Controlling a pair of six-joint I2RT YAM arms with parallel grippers.
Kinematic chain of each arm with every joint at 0, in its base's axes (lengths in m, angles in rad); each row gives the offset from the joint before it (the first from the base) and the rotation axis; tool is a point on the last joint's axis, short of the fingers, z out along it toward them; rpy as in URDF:
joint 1: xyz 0 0 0.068 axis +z
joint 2: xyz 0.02 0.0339 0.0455 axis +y
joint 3: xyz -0.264 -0.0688 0 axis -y
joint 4: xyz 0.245 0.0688 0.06 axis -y
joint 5: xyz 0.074 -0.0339 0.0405 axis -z
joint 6: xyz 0.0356 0 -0.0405 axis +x
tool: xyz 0 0 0 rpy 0 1.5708 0
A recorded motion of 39 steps. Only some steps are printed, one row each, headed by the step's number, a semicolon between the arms.
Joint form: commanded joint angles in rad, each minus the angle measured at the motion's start. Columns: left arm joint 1, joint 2, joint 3, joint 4, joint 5, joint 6; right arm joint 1, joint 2, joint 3, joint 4, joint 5, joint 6.
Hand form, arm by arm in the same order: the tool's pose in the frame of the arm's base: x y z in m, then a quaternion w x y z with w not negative. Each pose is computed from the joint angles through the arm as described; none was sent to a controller.
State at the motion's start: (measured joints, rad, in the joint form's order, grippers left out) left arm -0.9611 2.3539 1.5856 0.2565 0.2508 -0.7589; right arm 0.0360 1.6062 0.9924 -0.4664 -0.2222 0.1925
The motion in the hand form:
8: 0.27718 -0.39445 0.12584 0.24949 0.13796 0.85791 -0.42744; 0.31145 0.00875 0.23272 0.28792 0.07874 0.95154 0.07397
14: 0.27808 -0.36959 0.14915 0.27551 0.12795 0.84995 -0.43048; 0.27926 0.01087 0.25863 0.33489 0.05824 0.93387 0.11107
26: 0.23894 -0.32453 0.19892 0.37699 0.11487 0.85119 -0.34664; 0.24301 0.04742 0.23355 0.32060 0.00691 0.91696 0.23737
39: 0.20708 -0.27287 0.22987 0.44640 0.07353 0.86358 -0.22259; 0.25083 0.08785 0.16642 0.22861 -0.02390 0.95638 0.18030
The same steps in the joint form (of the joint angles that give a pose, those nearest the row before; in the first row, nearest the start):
8: 0.0192 -0.1318 -0.1956 0.0252 -0.0279 0.0107; -0.0176 -0.0981 0.0606 -0.0509 0.1370 0.0173
14: 0.0515 -0.2418 -0.2900 0.0497 -0.0393 0.0238; -0.0170 -0.2729 -0.0123 -0.0442 0.0653 0.0091
26: 0.0200 -0.5382 -0.4993 -0.0234 -0.3066 0.1194; 0.1075 -0.4002 -0.2205 0.0889 -0.1267 0.1065
39: 0.0037 -0.7983 -0.6355 -0.2157 -0.6026 0.1663; 0.2729 -0.1709 -0.2763 0.1712 0.0120 0.1267

